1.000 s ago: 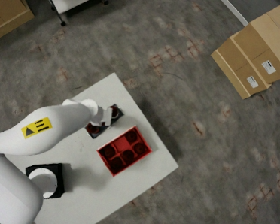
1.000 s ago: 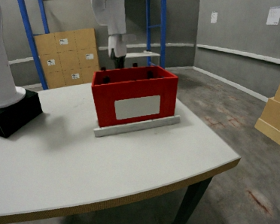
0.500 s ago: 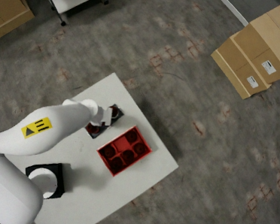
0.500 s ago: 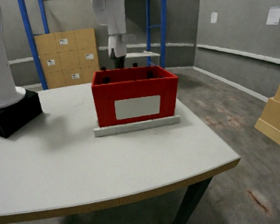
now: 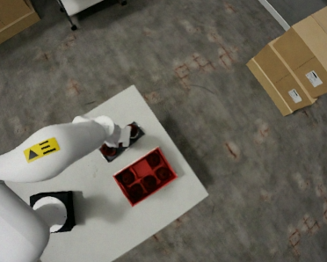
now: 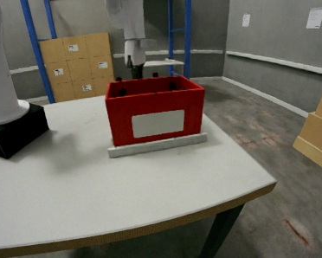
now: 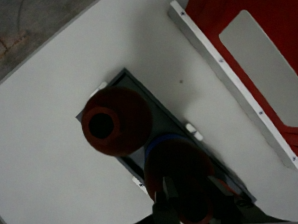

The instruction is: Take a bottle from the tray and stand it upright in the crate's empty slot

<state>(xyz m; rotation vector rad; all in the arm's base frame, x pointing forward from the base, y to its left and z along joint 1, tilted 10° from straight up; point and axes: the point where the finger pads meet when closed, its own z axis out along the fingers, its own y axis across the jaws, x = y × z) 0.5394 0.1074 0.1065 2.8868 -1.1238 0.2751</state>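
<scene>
The bottle lies 9 cm ahead of my hand, 1 cm to the left of it and 7 cm below it. The rest, counted from my hand: dark tray 14 cm below; then red crate 24 cm to the right, 7 cm below.
</scene>
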